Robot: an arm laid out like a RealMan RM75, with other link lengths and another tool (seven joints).
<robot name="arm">
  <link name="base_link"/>
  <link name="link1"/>
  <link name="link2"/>
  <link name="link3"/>
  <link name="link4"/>
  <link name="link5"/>
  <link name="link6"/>
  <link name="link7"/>
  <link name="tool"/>
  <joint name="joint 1" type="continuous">
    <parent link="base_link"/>
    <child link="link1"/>
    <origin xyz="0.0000 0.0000 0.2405" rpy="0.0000 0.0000 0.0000"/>
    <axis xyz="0 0 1"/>
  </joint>
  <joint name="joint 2" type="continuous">
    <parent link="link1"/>
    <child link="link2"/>
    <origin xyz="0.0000 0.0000 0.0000" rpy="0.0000 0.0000 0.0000"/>
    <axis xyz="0 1 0"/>
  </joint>
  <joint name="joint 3" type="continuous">
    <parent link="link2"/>
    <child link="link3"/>
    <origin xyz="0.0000 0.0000 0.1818" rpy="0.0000 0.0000 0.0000"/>
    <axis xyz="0 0 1"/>
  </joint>
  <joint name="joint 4" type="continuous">
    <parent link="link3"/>
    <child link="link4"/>
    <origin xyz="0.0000 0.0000 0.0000" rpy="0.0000 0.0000 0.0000"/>
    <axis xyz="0 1 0"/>
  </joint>
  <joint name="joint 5" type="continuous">
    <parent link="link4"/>
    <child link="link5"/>
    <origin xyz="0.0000 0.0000 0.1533" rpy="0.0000 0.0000 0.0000"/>
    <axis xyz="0 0 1"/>
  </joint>
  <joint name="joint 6" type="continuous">
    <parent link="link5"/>
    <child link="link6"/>
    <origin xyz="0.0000 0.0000 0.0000" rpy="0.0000 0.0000 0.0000"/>
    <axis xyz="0 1 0"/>
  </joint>
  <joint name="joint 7" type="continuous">
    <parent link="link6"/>
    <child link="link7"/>
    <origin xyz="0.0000 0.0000 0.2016" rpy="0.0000 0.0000 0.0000"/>
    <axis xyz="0 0 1"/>
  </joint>
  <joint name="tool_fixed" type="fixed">
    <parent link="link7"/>
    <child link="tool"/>
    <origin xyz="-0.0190 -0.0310 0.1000" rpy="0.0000 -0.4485 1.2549"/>
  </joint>
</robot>
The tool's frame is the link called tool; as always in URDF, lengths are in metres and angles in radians. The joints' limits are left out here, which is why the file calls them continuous.
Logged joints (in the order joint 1, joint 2, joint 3, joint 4, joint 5, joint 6, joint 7), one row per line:
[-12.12, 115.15, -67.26, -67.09, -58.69, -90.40, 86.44]
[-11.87, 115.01, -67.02, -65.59, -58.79, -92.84, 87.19]
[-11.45, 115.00, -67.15, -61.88, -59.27, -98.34, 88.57]
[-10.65, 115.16, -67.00, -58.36, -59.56, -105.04, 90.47]
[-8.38, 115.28, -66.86, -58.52, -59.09, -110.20, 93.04]
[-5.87, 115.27, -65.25, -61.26, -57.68, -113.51, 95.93]
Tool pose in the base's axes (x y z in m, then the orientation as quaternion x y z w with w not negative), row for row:
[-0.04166, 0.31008, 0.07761, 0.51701, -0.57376, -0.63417, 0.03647]
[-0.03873, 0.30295, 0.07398, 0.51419, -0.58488, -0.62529, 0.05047]
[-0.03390, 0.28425, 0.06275, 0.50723, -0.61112, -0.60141, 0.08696]
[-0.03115, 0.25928, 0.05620, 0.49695, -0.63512, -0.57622, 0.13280]
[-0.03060, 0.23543, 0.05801, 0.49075, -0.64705, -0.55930, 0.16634]
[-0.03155, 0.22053, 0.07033, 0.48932, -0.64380, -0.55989, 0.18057]
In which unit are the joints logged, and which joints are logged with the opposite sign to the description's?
The joints are logged in degrees. Opposite sign: joint 1.
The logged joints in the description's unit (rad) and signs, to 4 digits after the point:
[0.2115, 2.0097, -1.1739, -1.1709, -1.0243, -1.5778, 1.5087]
[0.2072, 2.0073, -1.1697, -1.1448, -1.0261, -1.6204, 1.5218]
[0.1998, 2.0071, -1.1720, -1.0800, -1.0345, -1.7164, 1.5458]
[0.1859, 2.0099, -1.1694, -1.0186, -1.0395, -1.8333, 1.5790]
[0.1463, 2.0120, -1.1669, -1.0214, -1.0313, -1.9234, 1.6239]
[0.1025, 2.0118, -1.1388, -1.0692, -1.0067, -1.9811, 1.6743]

